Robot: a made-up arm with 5 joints.
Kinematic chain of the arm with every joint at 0, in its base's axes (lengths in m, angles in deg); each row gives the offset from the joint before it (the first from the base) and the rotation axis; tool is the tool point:
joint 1: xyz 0 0 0.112 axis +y
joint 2: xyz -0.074 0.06 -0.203 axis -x
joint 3: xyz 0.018 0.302 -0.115 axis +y
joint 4: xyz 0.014 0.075 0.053 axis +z
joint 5: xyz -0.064 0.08 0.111 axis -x
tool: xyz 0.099 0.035 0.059
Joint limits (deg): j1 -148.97..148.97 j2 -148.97..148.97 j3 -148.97..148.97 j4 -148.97..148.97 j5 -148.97..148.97
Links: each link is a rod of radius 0.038 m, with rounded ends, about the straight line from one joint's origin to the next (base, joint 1, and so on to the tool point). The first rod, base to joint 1, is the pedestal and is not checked.
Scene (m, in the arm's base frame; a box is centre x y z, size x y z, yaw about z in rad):
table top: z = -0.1
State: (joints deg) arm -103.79 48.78 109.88 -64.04 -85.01
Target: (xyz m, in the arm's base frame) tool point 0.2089 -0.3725 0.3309
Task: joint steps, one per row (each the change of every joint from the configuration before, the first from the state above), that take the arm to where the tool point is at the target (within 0.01 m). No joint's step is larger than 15 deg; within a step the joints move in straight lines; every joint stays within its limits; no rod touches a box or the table.
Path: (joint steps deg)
1: -2.49 13.85 2.02 -1.05 0.10
2: -2.49 13.85 2.02 -1.05 0.10
3: -2.49 13.85 2.02 -1.05 0.10
4: -2.49 13.85 2.01 -1.06 0.10
5: -2.49 13.86 2.02 -1.05 0.10
6: -2.49 13.85 2.02 -1.05 0.10

